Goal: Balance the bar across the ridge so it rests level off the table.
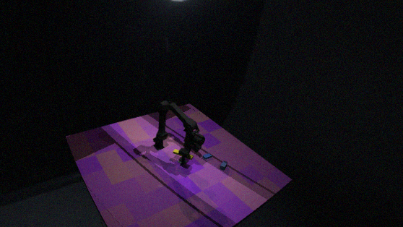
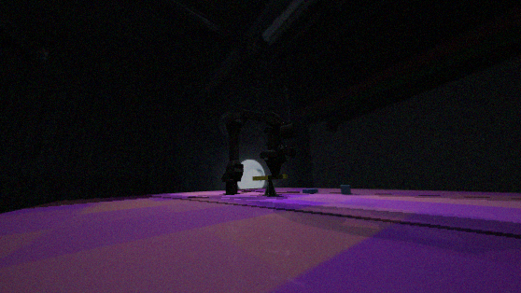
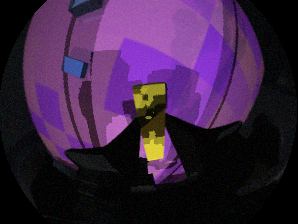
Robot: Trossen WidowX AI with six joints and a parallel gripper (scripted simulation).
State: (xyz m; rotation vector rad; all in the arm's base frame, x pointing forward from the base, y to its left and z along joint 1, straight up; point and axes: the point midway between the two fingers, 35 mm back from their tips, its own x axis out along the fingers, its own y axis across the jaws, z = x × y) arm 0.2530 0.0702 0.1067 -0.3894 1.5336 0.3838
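My gripper tip is now 2 cm past the yellow bar and 1 cm to the left of it. From my gripper tip the other things lie so: ridge: 2 cm behind, 1 cm to the right, 4 cm below.
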